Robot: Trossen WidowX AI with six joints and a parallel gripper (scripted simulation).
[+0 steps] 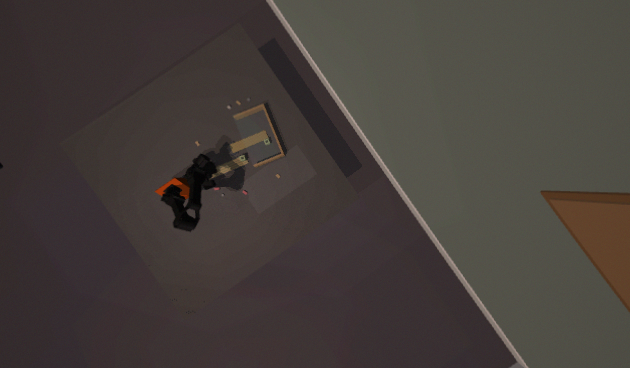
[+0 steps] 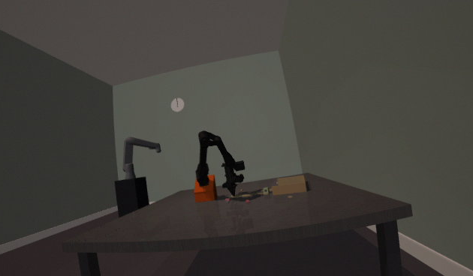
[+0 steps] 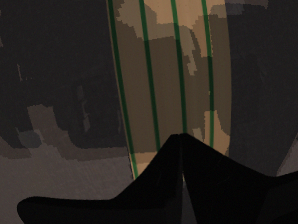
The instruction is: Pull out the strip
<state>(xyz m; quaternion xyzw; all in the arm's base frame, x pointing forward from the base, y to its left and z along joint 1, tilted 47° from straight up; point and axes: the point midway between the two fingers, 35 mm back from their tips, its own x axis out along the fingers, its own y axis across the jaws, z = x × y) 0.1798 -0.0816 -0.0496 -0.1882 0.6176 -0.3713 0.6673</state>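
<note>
Right now my gripper tip is 100 mm short of the striped strip and 30 mm to the left of it.
</note>
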